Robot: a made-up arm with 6 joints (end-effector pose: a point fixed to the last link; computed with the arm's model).
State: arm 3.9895 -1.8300 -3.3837 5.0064 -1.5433 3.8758
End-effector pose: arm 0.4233 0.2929 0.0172 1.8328 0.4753 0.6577
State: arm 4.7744 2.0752 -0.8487 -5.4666 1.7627 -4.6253
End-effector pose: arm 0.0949 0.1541 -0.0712 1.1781 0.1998 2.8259
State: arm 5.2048 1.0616 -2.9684 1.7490 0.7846 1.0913
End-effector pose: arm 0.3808 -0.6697 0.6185 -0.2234 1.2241 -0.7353
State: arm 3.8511 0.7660 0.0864 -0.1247 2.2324 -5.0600
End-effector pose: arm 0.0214 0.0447 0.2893 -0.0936 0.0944 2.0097
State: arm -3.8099 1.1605 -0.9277 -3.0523 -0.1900 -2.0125
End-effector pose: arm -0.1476 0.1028 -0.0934 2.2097 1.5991 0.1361
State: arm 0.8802 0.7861 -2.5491 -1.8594 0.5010 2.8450
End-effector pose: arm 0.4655 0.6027 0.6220 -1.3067 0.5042 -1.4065
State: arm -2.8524 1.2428 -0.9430 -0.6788 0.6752 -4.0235
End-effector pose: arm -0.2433 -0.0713 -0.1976 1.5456 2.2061 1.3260
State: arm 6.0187 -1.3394 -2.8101 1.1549 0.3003 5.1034
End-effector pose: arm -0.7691 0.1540 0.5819 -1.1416 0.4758 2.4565
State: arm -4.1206 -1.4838 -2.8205 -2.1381 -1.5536 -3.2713
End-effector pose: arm 0.2214 -0.5232 0.4472 0.7727 -0.7525 -0.7904
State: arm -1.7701 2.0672 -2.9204 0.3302 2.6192 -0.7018
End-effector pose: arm -0.0391 -0.4377 -0.1810 -1.1975 0.6402 0.2109
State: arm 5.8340 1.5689 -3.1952 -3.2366 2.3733 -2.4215
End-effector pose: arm 0.5851 -0.2653 0.4610 0.9306 -0.7691 -2.5938
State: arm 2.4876 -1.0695 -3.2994 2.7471 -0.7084 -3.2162
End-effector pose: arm 0.5091 -0.3139 0.6688 -0.1747 0.6058 -0.9314
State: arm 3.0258 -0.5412 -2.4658 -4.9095 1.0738 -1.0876
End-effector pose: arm 0.1073 -0.0756 1.0811 0.9685 -0.5370 0.2236
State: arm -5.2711 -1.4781 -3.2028 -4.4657 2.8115 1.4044
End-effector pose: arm -0.4218 -0.4282 0.2542 -1.2844 -1.4980 -1.5757
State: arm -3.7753 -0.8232 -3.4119 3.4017 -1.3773 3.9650
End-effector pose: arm 0.3147 -0.2770 0.7142 -0.0040 -0.3757 0.2734
